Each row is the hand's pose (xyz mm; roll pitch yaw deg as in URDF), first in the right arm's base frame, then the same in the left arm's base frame.
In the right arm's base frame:
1: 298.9 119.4 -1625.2 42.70 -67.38 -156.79
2: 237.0 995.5 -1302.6 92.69 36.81 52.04
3: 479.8 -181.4 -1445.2 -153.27 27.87 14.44
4: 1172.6 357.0 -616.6 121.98 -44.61 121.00
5: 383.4 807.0 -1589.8 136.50 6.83 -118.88
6: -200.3 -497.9 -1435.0 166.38 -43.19 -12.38
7: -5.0 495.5 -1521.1 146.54 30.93 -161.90
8: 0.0 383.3 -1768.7 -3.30 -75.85 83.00
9: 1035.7 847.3 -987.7 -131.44 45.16 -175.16
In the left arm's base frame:
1: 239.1 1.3 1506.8 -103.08 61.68 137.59
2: -530.5 -522.1 1410.6 -106.44 -41.59 -90.17
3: 526.3 42.1 1239.5 10.29 -23.20 -57.61
4: 342.4 -877.9 480.4 -57.17 29.09 -170.79
5: -225.0 -500.7 1624.2 -30.50 1.71 67.99
6: 334.3 767.3 1241.2 -32.84 51.86 -52.20
7: -254.7 -7.2 1533.8 -15.27 -32.39 101.99
8: -103.8 73.0 1745.2 157.65 61.73 -151.21
9: -7.1 -1062.4 971.0 70.70 -49.30 108.50

